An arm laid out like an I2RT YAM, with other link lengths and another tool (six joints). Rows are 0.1 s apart.
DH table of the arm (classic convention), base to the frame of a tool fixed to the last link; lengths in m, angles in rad. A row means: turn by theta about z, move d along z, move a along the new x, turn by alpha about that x. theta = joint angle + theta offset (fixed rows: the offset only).
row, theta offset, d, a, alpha
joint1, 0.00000, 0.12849, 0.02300, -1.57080
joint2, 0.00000, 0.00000, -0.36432, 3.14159
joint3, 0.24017, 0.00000, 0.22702, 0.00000
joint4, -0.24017, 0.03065, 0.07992, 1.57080
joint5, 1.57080, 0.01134, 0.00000, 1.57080
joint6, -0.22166, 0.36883, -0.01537, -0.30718
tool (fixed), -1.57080, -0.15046, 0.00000, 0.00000
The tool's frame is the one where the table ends.
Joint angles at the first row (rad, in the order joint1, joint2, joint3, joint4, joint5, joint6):
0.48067 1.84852 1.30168 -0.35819 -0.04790 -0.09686
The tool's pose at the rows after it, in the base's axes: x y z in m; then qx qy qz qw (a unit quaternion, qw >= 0):
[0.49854 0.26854 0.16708 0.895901 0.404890 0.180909 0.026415]
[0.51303 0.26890 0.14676 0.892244 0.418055 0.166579 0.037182]
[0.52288 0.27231 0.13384 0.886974 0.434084 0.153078 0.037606]
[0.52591 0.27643 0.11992 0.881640 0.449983 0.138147 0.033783]
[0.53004 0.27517 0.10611 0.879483 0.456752 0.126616 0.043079]
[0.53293 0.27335 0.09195 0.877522 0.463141 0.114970 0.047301]
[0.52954 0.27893 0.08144 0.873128 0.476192 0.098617 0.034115]
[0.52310 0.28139 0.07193 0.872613 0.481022 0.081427 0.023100]
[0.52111 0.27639 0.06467 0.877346 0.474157 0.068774 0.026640]
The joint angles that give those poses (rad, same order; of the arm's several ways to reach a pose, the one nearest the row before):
0.47338 1.92567 1.34652 -0.34623 -0.04818 -0.16958
0.45942 1.99406 1.39787 -0.36203 -0.04932 -0.21315
0.44739 2.05056 1.46297 -0.40160 -0.06918 -0.25280
0.44112 2.09574 1.50635 -0.43383 -0.09206 -0.28475
0.43954 2.12949 1.52922 -0.44774 -0.08017 -0.30596
0.43432 2.16194 1.54648 -0.45761 -0.07853 -0.32547
0.43202 2.19529 1.58332 -0.49819 -0.11173 -0.34297
0.43256 2.21499 1.59729 -0.52872 -0.13271 -0.34342
0.43202 2.22222 1.59572 -0.54281 -0.11902 -0.33059

